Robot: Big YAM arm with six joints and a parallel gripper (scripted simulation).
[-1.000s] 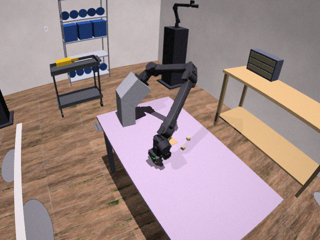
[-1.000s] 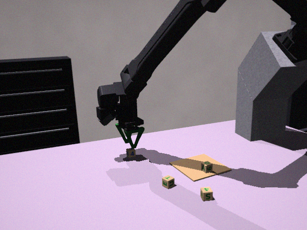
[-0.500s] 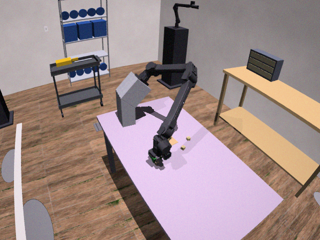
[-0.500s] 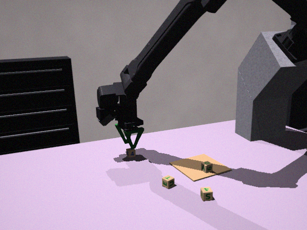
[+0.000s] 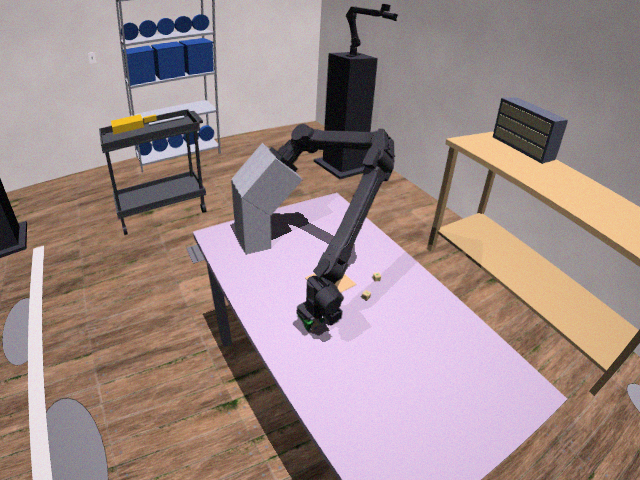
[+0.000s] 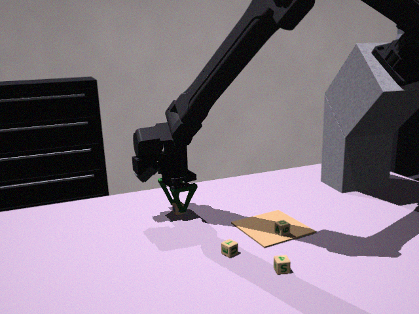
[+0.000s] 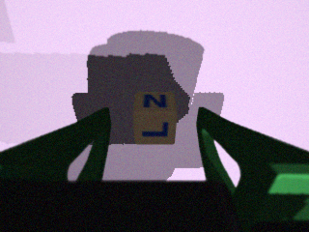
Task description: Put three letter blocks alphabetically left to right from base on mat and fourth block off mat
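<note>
The L block is 1 cm below my hand. Also, from my hand: T block: 2 cm behind, 25 cm to the left, 1 cm below; D block: 16 cm behind, 23 cm to the left; tan mat: 16 cm behind, 19 cm to the left, 2 cm below.
</note>
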